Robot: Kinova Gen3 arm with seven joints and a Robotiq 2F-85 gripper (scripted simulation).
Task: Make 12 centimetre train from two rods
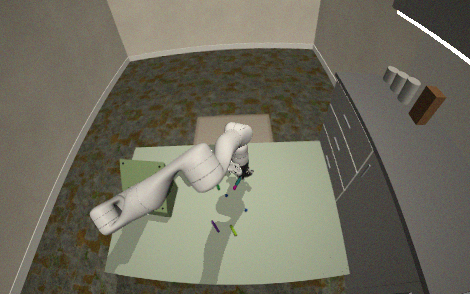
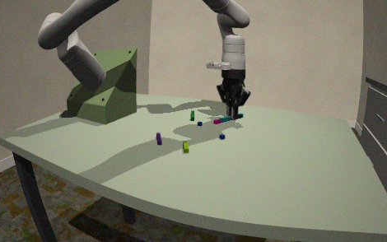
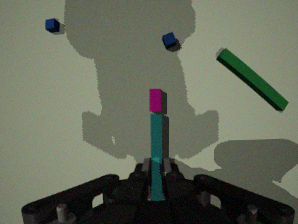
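The turquoise rod is 20 mm below my hand. The rest, counted from my hand: magenta rod: 60 mm to the right, 30 mm behind, 20 mm below; then green rod: 120 mm behind, 30 mm to the right, 20 mm below; then lime rod: 280 mm to the right, 30 mm behind, 20 mm below.
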